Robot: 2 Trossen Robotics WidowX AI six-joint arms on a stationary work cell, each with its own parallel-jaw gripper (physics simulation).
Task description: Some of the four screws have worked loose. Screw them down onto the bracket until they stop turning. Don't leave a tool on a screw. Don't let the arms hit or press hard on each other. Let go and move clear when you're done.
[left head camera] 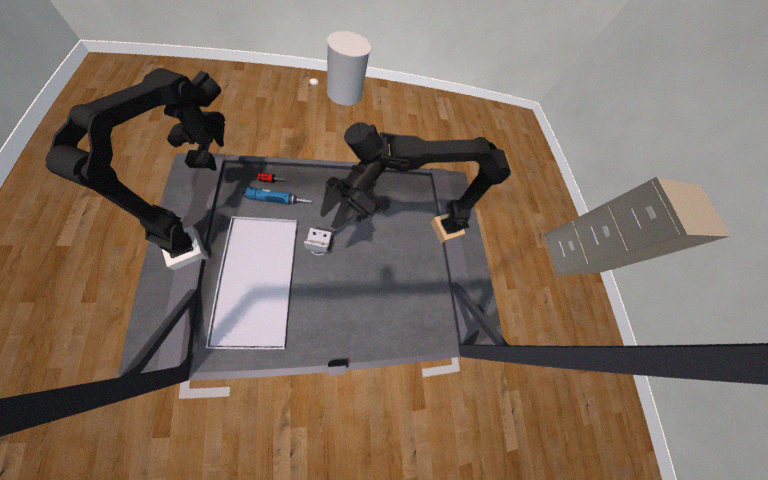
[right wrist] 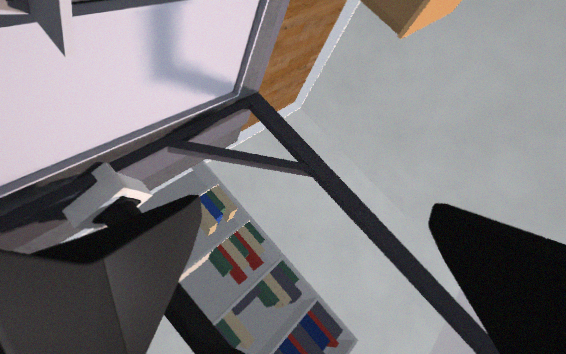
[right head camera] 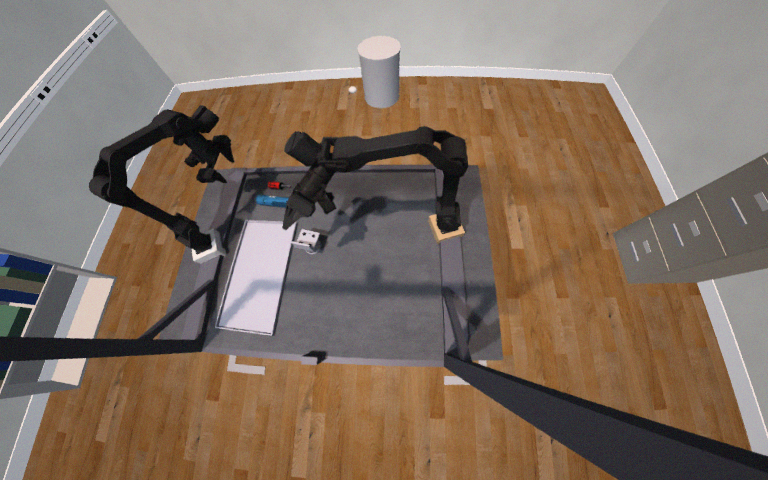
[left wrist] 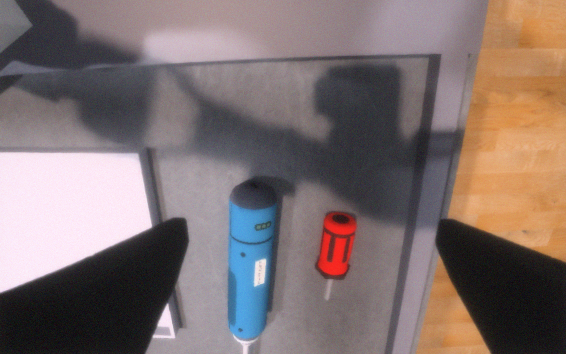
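Seen in the pictures: left gripper, fingertip midpoint: (left head camera: 218, 158) (right head camera: 229, 172) (left wrist: 312, 230); right gripper, fingertip midpoint: (left head camera: 326, 221) (right wrist: 316, 210) (right head camera: 286, 223); left arm's base at its link origin: (left head camera: 179, 245) (right wrist: 117, 209) (right head camera: 203, 244); right arm's base at its link origin: (left head camera: 450, 225) (right head camera: 446, 224).
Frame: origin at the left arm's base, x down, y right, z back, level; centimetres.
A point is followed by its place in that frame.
Note:
The white bracket (left head camera: 318, 240) {x -0.8, y 17.0, z -38.5 cm} (right head camera: 308, 238) {x -0.7, y 16.5, z -39.1 cm} stands on the table beside the white panel. Two dark spots show on its top; the four screws are too small to judge. A blue power screwdriver (left head camera: 269, 195) {x 2.0, y -6.7, z -30.7 cm} (right head camera: 271, 200) {x 1.9, y -7.6, z -29.6 cm} (left wrist: 252, 280) {x 1.8, y -8.4, z -30.5 cm} lies behind it, bit to the right in the left head camera. A small red screwdriver (left head camera: 265, 177) {x 3.2, y -15.4, z -32.1 cm} (right head camera: 274, 185) {x 3.3, y -15.3, z -32.2 cm} (left wrist: 338, 245) {x 2.9, y -16.5, z -31.5 cm} lies behind the blue one. My left gripper (left head camera: 218, 154) {x -10.1, y -18.0, z -20.8 cm} (right head camera: 227, 170) {x -10.1, y -18.0, z -20.8 cm} (left wrist: 312, 230) {x -10.1, y -18.0, z -20.8 cm} is open and empty, raised over the back left table corner. My right gripper (left head camera: 329, 220) {x -23.1, y 21.7, z -39.1 cm} (right head camera: 287, 224) {x -23.1, y 21.7, z -39.1 cm} (right wrist: 316, 210) {x -23.1, y 21.7, z -39.1 cm} is open and empty, above and behind the bracket.
A framed white panel (left head camera: 260, 283) {x 5.4, y 20.2, z -16.6 cm} (right head camera: 254, 271) {x 5.3, y 16.8, z -14.7 cm} (left wrist: 65, 215) {x 5.4, y 5.7, z -18.0 cm} (right wrist: 100, 90) {x 5.4, y 14.4, z -18.1 cm} lies on the left part of the table. The right arm (left head camera: 436, 150) {x -37.9, y 21.9, z -65.2 cm} (right head camera: 379, 148) {x -38.3, y 23.2, z -66.4 cm} reaches across the back of the table. Dark frame struts (left head camera: 169, 333) (right head camera: 184, 314) rise at the table's front corners.

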